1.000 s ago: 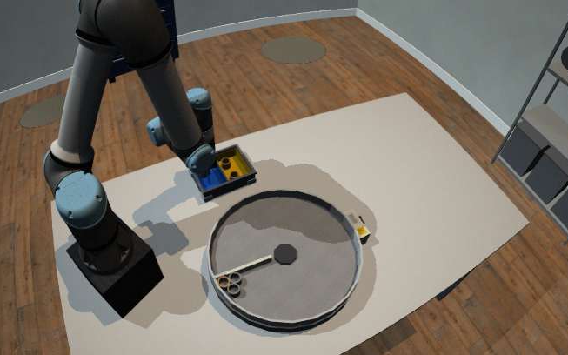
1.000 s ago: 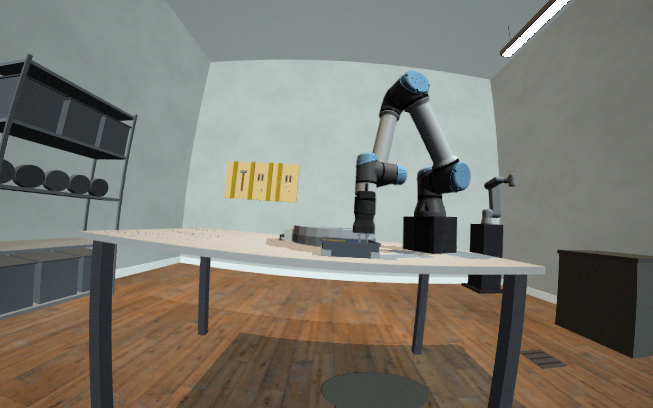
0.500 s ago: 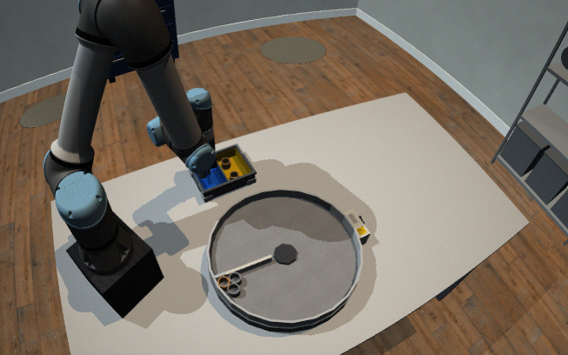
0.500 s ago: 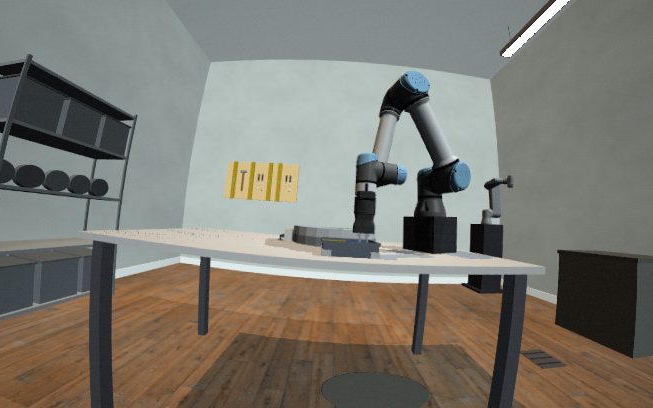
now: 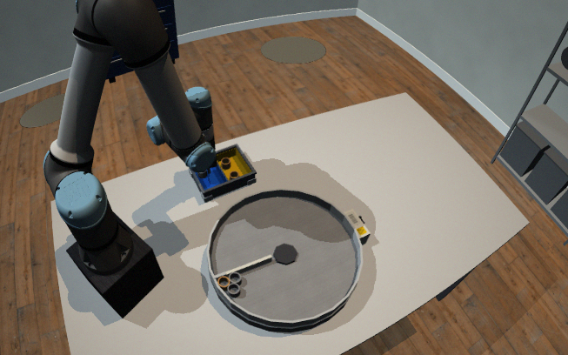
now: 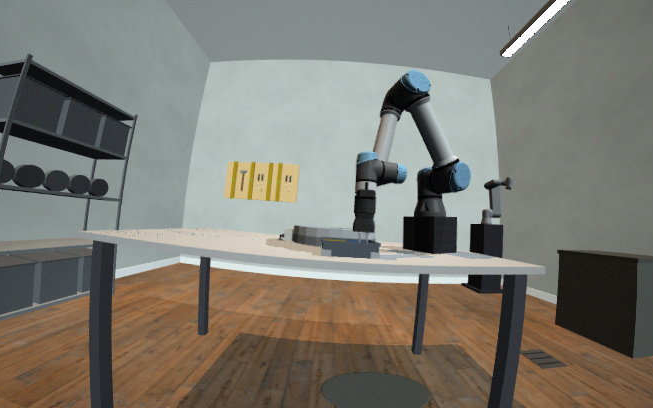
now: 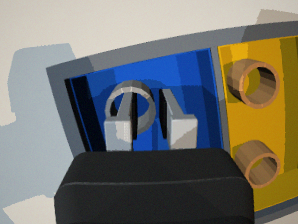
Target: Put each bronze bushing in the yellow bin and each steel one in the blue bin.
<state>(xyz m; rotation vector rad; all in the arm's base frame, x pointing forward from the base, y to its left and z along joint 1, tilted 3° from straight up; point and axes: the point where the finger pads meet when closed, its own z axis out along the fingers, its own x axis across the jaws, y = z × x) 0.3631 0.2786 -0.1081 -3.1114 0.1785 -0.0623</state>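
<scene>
Now: hand 5 cm short of the bin, 3 cm to the left of it and 1 cm above it. Round my hand: round grey turntable: 10 cm ahead, 40 cm to the right, 2 cm above.
</scene>
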